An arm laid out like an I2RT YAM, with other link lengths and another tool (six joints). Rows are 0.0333 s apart.
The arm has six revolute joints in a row. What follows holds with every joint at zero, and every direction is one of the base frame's. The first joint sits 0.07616 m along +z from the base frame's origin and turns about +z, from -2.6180 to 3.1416 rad. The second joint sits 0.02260 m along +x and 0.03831 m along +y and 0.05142 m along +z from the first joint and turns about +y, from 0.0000 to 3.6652 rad. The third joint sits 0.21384 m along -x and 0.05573 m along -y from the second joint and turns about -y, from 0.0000 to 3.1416 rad. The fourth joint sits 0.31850 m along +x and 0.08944 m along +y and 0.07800 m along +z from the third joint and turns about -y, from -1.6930 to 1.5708 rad. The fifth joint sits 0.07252 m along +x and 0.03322 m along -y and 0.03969 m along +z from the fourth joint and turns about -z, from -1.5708 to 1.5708 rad. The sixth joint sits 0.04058 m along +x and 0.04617 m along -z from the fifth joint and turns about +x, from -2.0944 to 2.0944 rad. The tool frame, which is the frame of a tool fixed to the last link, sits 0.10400 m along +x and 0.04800 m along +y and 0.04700 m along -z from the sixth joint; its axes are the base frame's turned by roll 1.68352, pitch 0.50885 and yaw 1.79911 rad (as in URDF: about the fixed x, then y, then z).
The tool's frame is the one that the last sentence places.
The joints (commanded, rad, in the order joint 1, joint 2, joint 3, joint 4, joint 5, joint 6), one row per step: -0.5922, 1.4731, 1.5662, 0.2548, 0.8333, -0.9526; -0.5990, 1.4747, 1.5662, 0.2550, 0.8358, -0.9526; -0.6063, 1.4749, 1.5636, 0.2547, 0.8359, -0.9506; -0.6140, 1.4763, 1.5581, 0.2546, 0.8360, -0.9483; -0.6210, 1.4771, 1.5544, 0.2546, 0.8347, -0.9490; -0.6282, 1.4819, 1.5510, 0.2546, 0.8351, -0.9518; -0.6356, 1.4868, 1.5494, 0.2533, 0.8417, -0.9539; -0.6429, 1.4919, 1.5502, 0.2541, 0.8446, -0.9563; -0.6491, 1.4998, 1.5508, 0.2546, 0.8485, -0.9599; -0.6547, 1.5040, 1.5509, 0.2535, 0.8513, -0.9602; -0.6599, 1.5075, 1.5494, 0.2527, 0.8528, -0.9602; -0.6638, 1.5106, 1.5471, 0.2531, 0.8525, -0.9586; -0.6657, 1.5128, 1.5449, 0.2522, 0.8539, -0.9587
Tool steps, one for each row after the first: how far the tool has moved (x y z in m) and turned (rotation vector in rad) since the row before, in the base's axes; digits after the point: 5 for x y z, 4 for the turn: -0.00223, -0.00278, -0.00081, 0.0015, 0.0007, -0.0092; -0.00211, -0.00278, -0.00140, 0.0020, 0.0006, -0.0069; -0.00175, -0.00327, -0.00334, 0.0043, 0.0035, -0.0073; -0.00182, -0.00281, -0.00214, 0.0022, 0.0046, -0.0059; -0.00136, -0.00358, -0.00395, 0.0047, 0.0093, -0.0082; -0.00243, -0.00359, -0.00356, 0.0061, 0.0071, -0.0141; -0.00201, -0.00345, -0.00199, 0.0027, 0.0046, -0.0106; -0.00123, -0.00354, -0.00351, 0.0048, 0.0082, -0.0106; -0.00152, -0.00266, -0.00223, 0.0038, 0.0039, -0.0083; -0.00126, -0.00246, -0.00258, 0.0039, 0.0043, -0.0066; -0.00047, -0.00198, -0.00251, 0.0031, 0.0024, -0.0033; -0.00033, -0.00111, -0.00233, 0.0036, 0.0040, -0.0033
